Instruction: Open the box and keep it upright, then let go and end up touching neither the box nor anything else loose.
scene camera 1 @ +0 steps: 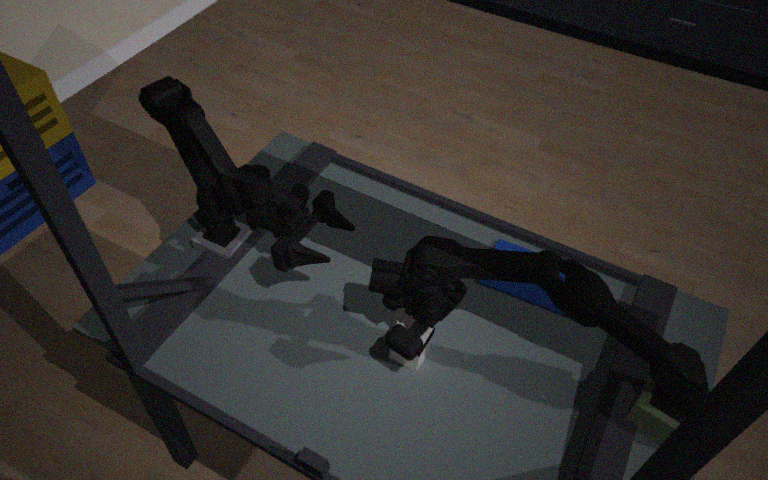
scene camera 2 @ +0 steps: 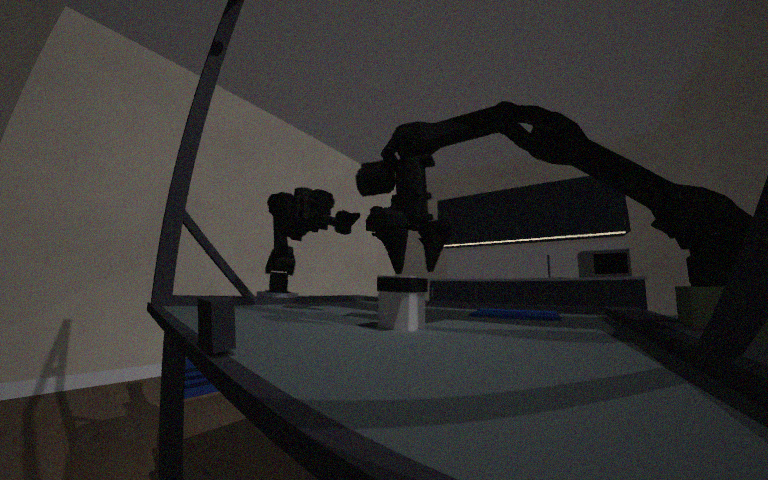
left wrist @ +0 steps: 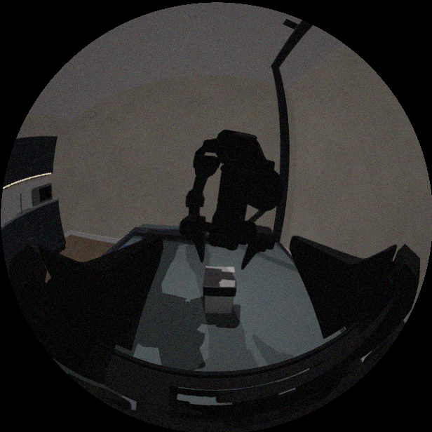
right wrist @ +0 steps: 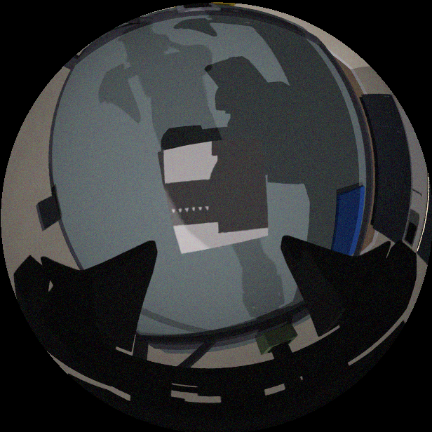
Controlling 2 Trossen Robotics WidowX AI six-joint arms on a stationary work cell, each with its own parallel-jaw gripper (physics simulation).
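Frame: origin at the left arm's base, x ahead, y left, z up, level; millimetres.
Seen in the pictures: left gripper, fingertip midpoint: (scene camera 1: 342, 244) (scene camera 2: 347, 210); right gripper, fingertip midpoint: (scene camera 1: 425, 336) (scene camera 2: 415, 272); left arm's base, origin of the base link: (scene camera 1: 222, 233) (scene camera 2: 277, 292); right arm's base, origin of the base link: (scene camera 1: 672, 401) (scene camera 2: 724, 286).
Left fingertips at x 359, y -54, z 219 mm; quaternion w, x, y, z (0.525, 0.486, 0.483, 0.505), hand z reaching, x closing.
Note:
Pixels of each thing's top centre, then the offset from my left fingertips to it.
- box, middle of its top: (scene camera 2: 402, 277) (scene camera 1: 412, 329) dx +166, dy -12, dz -159 mm
- flat blue object, middle of its top: (scene camera 1: 531, 275) (scene camera 2: 515, 312) dx +331, dy +310, dz -245 mm
- green block, middle of its top: (scene camera 1: 672, 401) (scene camera 2: 724, 286) dx +657, dy +89, dz -176 mm
- small dark block, middle of its top: (scene camera 2: 217, 297) (scene camera 1: 313, 457) dx +114, dy -313, dz -196 mm
The box (scene camera 1: 412, 362) (scene camera 2: 401, 310) (left wrist: 219, 304) (right wrist: 187, 165) stands upright on the table, white with a dark band around its top. Its top looks covered; I see no raised lid. A row of small pale triangles shows on it in the right wrist view. My right gripper (scene camera 2: 416, 271) (left wrist: 221, 265) (right wrist: 220, 245) is open and points down just above the box, nothing between its fingers; in scene camera 1 it hides much of the box. My left gripper (scene camera 1: 341, 244) (scene camera 2: 355, 215) is open and empty, well apart from the box.
A flat blue object (scene camera 1: 518, 291) (scene camera 2: 512, 314) (right wrist: 348, 220) lies near the table's far edge. A green block (scene camera 1: 656, 421) (scene camera 2: 697, 305) (right wrist: 276, 340) is by the right arm's base. A small dark block (scene camera 1: 311, 461) (scene camera 2: 216, 327) (right wrist: 48, 208) sits on the near edge. Frame posts (scene camera 1: 62, 226) (scene camera 2: 169, 249) rise at the sides.

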